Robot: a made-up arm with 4 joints. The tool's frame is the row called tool. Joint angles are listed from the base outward.
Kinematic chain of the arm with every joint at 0, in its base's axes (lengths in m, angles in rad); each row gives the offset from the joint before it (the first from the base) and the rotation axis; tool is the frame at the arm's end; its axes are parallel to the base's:
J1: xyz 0 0 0.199 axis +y
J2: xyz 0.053 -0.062 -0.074 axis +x
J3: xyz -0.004 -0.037 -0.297 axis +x
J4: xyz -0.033 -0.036 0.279 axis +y
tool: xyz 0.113 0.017 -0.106
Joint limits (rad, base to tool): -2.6..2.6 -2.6..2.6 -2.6..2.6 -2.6..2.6
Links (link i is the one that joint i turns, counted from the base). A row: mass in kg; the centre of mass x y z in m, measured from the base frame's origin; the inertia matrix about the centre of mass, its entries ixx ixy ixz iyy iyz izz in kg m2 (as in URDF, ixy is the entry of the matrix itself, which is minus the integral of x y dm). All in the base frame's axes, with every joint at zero. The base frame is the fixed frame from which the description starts. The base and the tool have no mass.
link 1: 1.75; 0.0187 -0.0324 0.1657; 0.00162 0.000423 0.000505 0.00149 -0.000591 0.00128
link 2: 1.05; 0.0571 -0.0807 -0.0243; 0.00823 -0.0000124 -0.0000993 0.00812 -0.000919 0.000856
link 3: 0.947; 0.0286 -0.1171 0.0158; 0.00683 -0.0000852 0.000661 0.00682 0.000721 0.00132
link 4: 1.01; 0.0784 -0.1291 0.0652; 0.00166 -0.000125 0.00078 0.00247 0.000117 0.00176
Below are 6 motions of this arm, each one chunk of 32 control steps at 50 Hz.
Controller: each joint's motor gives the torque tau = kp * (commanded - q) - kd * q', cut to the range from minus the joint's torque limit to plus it. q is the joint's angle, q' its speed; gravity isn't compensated. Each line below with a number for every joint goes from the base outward.
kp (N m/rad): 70 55 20 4.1
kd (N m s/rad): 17 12 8.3 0.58
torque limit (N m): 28 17 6.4 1.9
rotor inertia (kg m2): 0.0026 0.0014 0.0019 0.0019
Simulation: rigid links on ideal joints. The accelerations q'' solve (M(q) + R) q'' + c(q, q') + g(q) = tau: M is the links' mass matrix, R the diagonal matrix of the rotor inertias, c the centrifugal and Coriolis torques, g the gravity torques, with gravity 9.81 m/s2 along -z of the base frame. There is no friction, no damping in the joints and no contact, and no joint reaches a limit. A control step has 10 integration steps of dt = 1/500 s. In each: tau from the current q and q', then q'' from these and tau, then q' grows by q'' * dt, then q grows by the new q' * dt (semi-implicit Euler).
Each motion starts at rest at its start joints. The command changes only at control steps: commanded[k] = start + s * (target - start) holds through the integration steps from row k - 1 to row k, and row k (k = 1, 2, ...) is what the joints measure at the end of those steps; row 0 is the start. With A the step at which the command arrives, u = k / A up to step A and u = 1 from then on. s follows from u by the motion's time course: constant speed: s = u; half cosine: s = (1 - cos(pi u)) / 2; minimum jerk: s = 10 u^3 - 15 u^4 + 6 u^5; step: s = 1 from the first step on.
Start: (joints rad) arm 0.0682 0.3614 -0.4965 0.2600
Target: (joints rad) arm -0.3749 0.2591 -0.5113 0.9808
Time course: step
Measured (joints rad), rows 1 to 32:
1: 0.0403 0.3515 -0.4990 0.3318
2: 0.0084 0.3405 -0.5003 0.4282
3: -0.0204 0.3303 -0.5011 0.5178
4: -0.0466 0.3210 -0.5019 0.5959
5: -0.0706 0.3126 -0.5027 0.6624
6: -0.0925 0.3051 -0.5036 0.7184
7: -0.1127 0.2983 -0.5045 0.7653
8: -0.1311 0.2921 -0.5054 0.8046
9: -0.1480 0.2866 -0.5064 0.8375
10: -0.1635 0.2817 -0.5074 0.8652
11: -0.1777 0.2772 -0.5084 0.8884
12: -0.1907 0.2731 -0.5095 0.9080
13: -0.2026 0.2694 -0.5105 0.9246
14: -0.2135 0.2661 -0.5115 0.9387
15: -0.2235 0.2631 -0.5126 0.9506
16: -0.2326 0.2604 -0.5136 0.9608
17: -0.2409 0.2579 -0.5146 0.9696
18: -0.2485 0.2557 -0.5156 0.9770
19: -0.2555 0.2537 -0.5165 0.9835
20: -0.2618 0.2519 -0.5175 0.9891
21: -0.2676 0.2502 -0.5184 0.9939
22: -0.2729 0.2487 -0.5193 0.9981
23: -0.2778 0.2474 -0.5202 1.0017
24: -0.2822 0.2461 -0.5210 1.0049
25: -0.2862 0.2450 -0.5219 1.0077
26: -0.2899 0.2440 -0.5227 1.0102
27: -0.2933 0.2431 -0.5235 1.0123
28: -0.2963 0.2423 -0.5243 1.0142
29: -0.2992 0.2415 -0.5250 1.0159
30: -0.3017 0.2408 -0.5257 1.0174
31: -0.3041 0.2402 -0.5264 1.0188
32: -0.3062 0.2396 -0.5271 1.0200

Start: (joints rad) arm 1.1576 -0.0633 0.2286 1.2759
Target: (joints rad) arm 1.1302 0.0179 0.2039 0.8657
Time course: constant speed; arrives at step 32
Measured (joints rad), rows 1 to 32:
1: 1.1537 -0.0619 0.2293 1.2676
2: 1.1483 -0.0601 0.2303 1.2473
3: 1.1429 -0.0582 0.2312 1.2232
4: 1.1378 -0.0561 0.2321 1.1990
5: 1.1330 -0.0539 0.2329 1.1759
6: 1.1285 -0.0518 0.2337 1.1542
7: 1.1243 -0.0495 0.2344 1.1340
8: 1.1204 -0.0473 0.2351 1.1150
9: 1.1168 -0.0450 0.2357 1.0972
10: 1.1134 -0.0427 0.2362 1.0803
11: 1.1102 -0.0403 0.2367 1.0642
12: 1.1073 -0.0380 0.2372 1.0489
13: 1.1045 -0.0356 0.2376 1.0341
14: 1.1020 -0.0332 0.2380 1.0199
15: 1.0995 -0.0308 0.2383 1.0060
16: 1.0972 -0.0284 0.2386 0.9926
17: 1.0951 -0.0259 0.2389 0.9794
18: 1.0930 -0.0235 0.2391 0.9665
19: 1.0911 -0.0210 0.2394 0.9538
20: 1.0892 -0.0185 0.2395 0.9412
21: 1.0875 -0.0161 0.2397 0.9289
22: 1.0858 -0.0136 0.2398 0.9166
23: 1.0842 -0.0111 0.2399 0.9045
24: 1.0827 -0.0086 0.2399 0.8925
25: 1.0812 -0.0061 0.2400 0.8806
26: 1.0798 -0.0037 0.2400 0.8687
27: 1.0785 -0.0012 0.2400 0.8569
28: 1.0772 0.0013 0.2399 0.8451
29: 1.0759 0.0038 0.2399 0.8334
30: 1.0747 0.0063 0.2398 0.8218
31: 1.0735 0.0088 0.2397 0.8101
32: 1.0723 0.0113 0.2396 0.7985

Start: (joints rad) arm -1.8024 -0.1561 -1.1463 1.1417
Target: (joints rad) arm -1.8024 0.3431 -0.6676 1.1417
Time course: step
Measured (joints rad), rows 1 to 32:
1: -1.7974 -0.1341 -1.1340 1.1419
2: -1.7899 -0.0941 -1.1129 1.1550
3: -1.7822 -0.0534 -1.0909 1.1756
4: -1.7749 -0.0156 -1.0697 1.1977
5: -1.7682 0.0188 -1.0494 1.2182
6: -1.7622 0.0499 -1.0301 1.2363
7: -1.7568 0.0781 -1.0118 1.2518
8: -1.7520 0.1036 -0.9943 1.2647
9: -1.7478 0.1267 -0.9778 1.2755
10: -1.7440 0.1475 -0.9620 1.2843
11: -1.7407 0.1664 -0.9470 1.2916
12: -1.7378 0.1835 -0.9328 1.2975
13: -1.7353 0.1990 -0.9193 1.3023
14: -1.7330 0.2130 -0.9065 1.3061
15: -1.7310 0.2257 -0.8943 1.3092
16: -1.7293 0.2373 -0.8827 1.3118
17: -1.7277 0.2477 -0.8717 1.3137
18: -1.7264 0.2571 -0.8613 1.3153
19: -1.7252 0.2657 -0.8514 1.3166
20: -1.7241 0.2735 -0.8420 1.3175
21: -1.7232 0.2805 -0.8330 1.3183
22: -1.7224 0.2869 -0.8245 1.3189
23: -1.7217 0.2927 -0.8164 1.3193
24: -1.7211 0.2980 -0.8088 1.3196
25: -1.7205 0.3027 -0.8015 1.3198
26: -1.7201 0.3071 -0.7946 1.3200
27: -1.7197 0.3110 -0.7880 1.3201
28: -1.7193 0.3146 -0.7818 1.3202
29: -1.7190 0.3178 -0.7758 1.3202
30: -1.7188 0.3207 -0.7702 1.3202
31: -1.7185 0.3234 -0.7648 1.3202
32: -1.7184 0.3258 -0.7598 1.3201

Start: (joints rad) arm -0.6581 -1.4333 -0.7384 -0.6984
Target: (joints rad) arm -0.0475 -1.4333 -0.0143 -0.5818
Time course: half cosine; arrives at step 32
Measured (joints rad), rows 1 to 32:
1: -0.6543 -1.4306 -0.7417 -0.7002
2: -0.6490 -1.4269 -0.7478 -0.7084
3: -0.6434 -1.4234 -0.7543 -0.7188
4: -0.6374 -1.4200 -0.7603 -0.7290
5: -0.6308 -1.4169 -0.7655 -0.7380
6: -0.6235 -1.4141 -0.7697 -0.7457
7: -0.6154 -1.4115 -0.7727 -0.7519
8: -0.6064 -1.4092 -0.7746 -0.7567
9: -0.5964 -1.4070 -0.7753 -0.7603
10: -0.5854 -1.4050 -0.7747 -0.7628
11: -0.5732 -1.4032 -0.7728 -0.7642
12: -0.5598 -1.4015 -0.7695 -0.7647
13: -0.5454 -1.4000 -0.7650 -0.7643
14: -0.5298 -1.3985 -0.7591 -0.7632
15: -0.5131 -1.3972 -0.7520 -0.7615
16: -0.4955 -1.3959 -0.7436 -0.7591
17: -0.4770 -1.3948 -0.7341 -0.7563
18: -0.4576 -1.3937 -0.7235 -0.7529
19: -0.4375 -1.3926 -0.7118 -0.7492
20: -0.4169 -1.3917 -0.6992 -0.7451
21: -0.3958 -1.3907 -0.6858 -0.7406
22: -0.3745 -1.3899 -0.6717 -0.7359
23: -0.3530 -1.3891 -0.6570 -0.7310
24: -0.3316 -1.3884 -0.6418 -0.7258
25: -0.3104 -1.3877 -0.6263 -0.7205
26: -0.2896 -1.3871 -0.6105 -0.7151
27: -0.2693 -1.3866 -0.5946 -0.7096
28: -0.2497 -1.3861 -0.5788 -0.7041
29: -0.2309 -1.3857 -0.5632 -0.6987
30: -0.2132 -1.3853 -0.5479 -0.6933
31: -0.1967 -1.3850 -0.5331 -0.6880
32: -0.1814 -1.3847 -0.5189 -0.6830

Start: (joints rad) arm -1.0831 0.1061 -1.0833 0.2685
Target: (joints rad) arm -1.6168 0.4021 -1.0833 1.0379
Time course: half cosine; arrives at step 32
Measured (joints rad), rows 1 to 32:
1: -1.0783 0.1054 -1.0849 0.2729
2: -1.0713 0.1041 -1.0880 0.2873
3: -1.0646 0.1026 -1.0913 0.3064
4: -1.0588 0.1014 -1.0945 0.3270
5: -1.0542 0.1008 -1.0977 0.3480
6: -1.0510 0.1007 -1.1008 0.3692
7: -1.0493 0.1015 -1.1038 0.3907
8: -1.0491 0.1029 -1.1066 0.4128
9: -1.0504 0.1052 -1.1093 0.4356
10: -1.0533 0.1083 -1.1119 0.4595
11: -1.0578 0.1123 -1.1142 0.4845
12: -1.0638 0.1170 -1.1165 0.5108
13: -1.0713 0.1226 -1.1185 0.5383
14: -1.0803 0.1289 -1.1204 0.5671
15: -1.0906 0.1359 -1.1221 0.5971
16: -1.1023 0.1437 -1.1237 0.6281
17: -1.1151 0.1521 -1.1250 0.6601
18: -1.1291 0.1610 -1.1262 0.6928
19: -1.1440 0.1705 -1.1272 0.7260
20: -1.1597 0.1804 -1.1281 0.7596
21: -1.1762 0.1907 -1.1287 0.7932
22: -1.1931 0.2013 -1.1292 0.8266
23: -1.2105 0.2121 -1.1296 0.8595
24: -1.2282 0.2229 -1.1298 0.8917
25: -1.2459 0.2338 -1.1298 0.9230
26: -1.2635 0.2447 -1.1297 0.9531
27: -1.2809 0.2553 -1.1294 0.9816
28: -1.2979 0.2657 -1.1290 1.0085
29: -1.3143 0.2758 -1.1286 1.0334
30: -1.3300 0.2854 -1.1280 1.0563
31: -1.3448 0.2944 -1.1273 1.0767
32: -1.3586 0.3029 -1.1265 1.0947

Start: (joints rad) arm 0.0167 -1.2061 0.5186 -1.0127
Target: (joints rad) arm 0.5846 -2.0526 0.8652 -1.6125
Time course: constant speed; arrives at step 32
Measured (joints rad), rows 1 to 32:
1: 0.0195 -1.2032 0.5156 -1.0097
2: 0.0243 -1.2007 0.5111 -0.9997
3: 0.0304 -1.2003 0.5067 -0.9889
4: 0.0374 -1.2023 0.5030 -0.9807
5: 0.0453 -1.2064 0.4999 -0.9758
6: 0.0540 -1.2126 0.4974 -0.9744
7: 0.0633 -1.2207 0.4954 -0.9761
8: 0.0733 -1.2305 0.4939 -0.9806
9: 0.0839 -1.2419 0.4930 -0.9875
10: 0.0950 -1.2548 0.4925 -0.9965
11: 0.1066 -1.2690 0.4924 -1.0073
12: 0.1187 -1.2844 0.4928 -1.0196
13: 0.1313 -1.3008 0.4935 -1.0332
14: 0.1442 -1.3183 0.4946 -1.0479
15: 0.1575 -1.3367 0.4960 -1.0635
16: 0.1711 -1.3559 0.4977 -1.0800
17: 0.1851 -1.3759 0.4998 -1.0971
18: 0.1994 -1.3966 0.5021 -1.1147
19: 0.2139 -1.4180 0.5047 -1.1329
20: 0.2287 -1.4399 0.5076 -1.1514
21: 0.2438 -1.4624 0.5107 -1.1703
22: 0.2591 -1.4853 0.5141 -1.1894
23: 0.2746 -1.5088 0.5177 -1.2088
24: 0.2902 -1.5326 0.5215 -1.2283
25: 0.3061 -1.5569 0.5256 -1.2479
26: 0.3222 -1.5815 0.5299 -1.2676
27: 0.3384 -1.6064 0.5344 -1.2874
28: 0.3547 -1.6317 0.5391 -1.3072
29: 0.3712 -1.6572 0.5440 -1.3270
30: 0.3879 -1.6830 0.5492 -1.3468
31: 0.4046 -1.7091 0.5545 -1.3666
32: 0.4215 -1.7354 0.5600 -1.3863

